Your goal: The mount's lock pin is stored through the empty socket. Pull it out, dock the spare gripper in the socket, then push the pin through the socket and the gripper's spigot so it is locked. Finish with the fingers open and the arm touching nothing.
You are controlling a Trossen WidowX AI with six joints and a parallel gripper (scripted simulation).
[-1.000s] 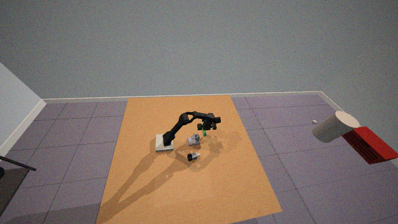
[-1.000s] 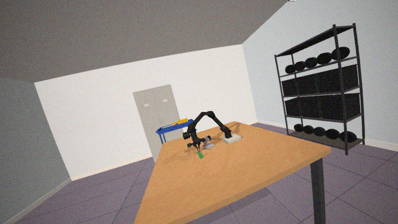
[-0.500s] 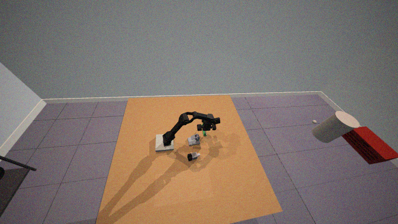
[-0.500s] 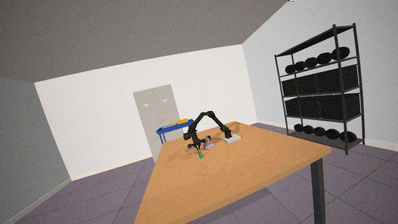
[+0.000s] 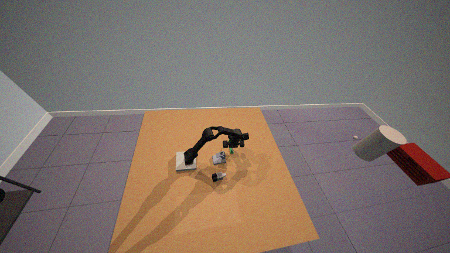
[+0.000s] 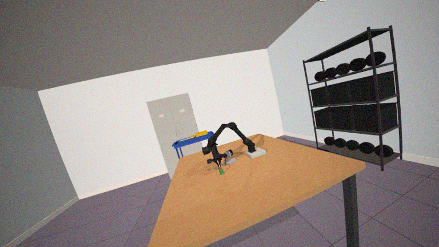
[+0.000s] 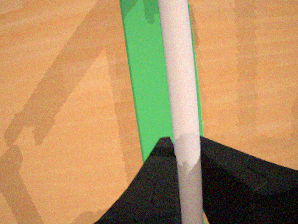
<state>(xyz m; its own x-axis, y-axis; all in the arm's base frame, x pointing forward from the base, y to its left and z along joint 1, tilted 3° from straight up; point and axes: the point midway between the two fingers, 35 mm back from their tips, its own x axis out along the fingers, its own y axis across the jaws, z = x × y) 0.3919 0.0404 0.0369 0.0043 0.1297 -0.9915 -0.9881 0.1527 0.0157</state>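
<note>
Right now the green strip is 20 mm to the left of my gripper tip. Round my gripper tip: spare gripper: 230 mm to the right, 180 mm behind; grey mount: 130 mm behind, 80 mm to the right, 30 mm above.
</note>
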